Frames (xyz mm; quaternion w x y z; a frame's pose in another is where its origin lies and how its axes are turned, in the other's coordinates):
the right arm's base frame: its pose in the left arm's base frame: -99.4 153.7 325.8 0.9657 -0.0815 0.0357 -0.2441
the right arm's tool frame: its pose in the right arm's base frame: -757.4 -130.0 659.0 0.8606 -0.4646 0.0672 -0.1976
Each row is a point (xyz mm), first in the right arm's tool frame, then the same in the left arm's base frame.
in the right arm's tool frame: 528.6 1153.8 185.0
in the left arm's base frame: 142.7 401.3 106.5
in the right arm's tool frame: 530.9 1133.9 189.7
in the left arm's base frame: 139.7 398.8 126.7
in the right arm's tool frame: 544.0 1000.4 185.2
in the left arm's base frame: 93.8 362.3 247.4
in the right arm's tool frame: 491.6 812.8 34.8
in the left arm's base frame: -113.3 278.5 350.6
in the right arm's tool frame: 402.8 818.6 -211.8
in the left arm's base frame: -334.9 198.9 235.2
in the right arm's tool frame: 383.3 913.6 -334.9
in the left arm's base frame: -394.9 156.3 96.9
